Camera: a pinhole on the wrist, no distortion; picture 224 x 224 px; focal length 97.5 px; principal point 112.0 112.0 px. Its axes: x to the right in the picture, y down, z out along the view. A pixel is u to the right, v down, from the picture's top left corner.
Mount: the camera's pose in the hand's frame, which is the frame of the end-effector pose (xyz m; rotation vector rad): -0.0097 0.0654 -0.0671 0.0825 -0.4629 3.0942
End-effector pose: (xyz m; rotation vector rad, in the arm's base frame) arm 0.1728 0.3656 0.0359 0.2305 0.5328 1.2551
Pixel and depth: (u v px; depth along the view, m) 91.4 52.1 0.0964
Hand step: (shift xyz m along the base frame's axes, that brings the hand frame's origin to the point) -0.0545 0.0495 0.0730
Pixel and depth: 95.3 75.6 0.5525
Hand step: 0.1987 0.2032 0.4570
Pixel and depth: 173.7 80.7 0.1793
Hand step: -0.0173 -0.0702 0.1683
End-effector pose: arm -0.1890 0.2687 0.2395 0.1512 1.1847 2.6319
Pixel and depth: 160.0 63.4 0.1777
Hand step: 0.0911 0.0101 0.1627
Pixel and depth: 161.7 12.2 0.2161
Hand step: 0.1023 -0.0132 0.3002
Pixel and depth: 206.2 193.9 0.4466
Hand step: 0.5410 0.3521 -0.1311
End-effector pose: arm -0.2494 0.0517 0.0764 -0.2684 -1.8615 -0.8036
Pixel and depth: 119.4 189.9 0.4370
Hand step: -0.3791 -0.1329 -0.2426
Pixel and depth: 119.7 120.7 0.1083
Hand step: -0.0065 0.0423 -0.0095
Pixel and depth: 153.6 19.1 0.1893
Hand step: 0.0037 0.2595 -0.0341
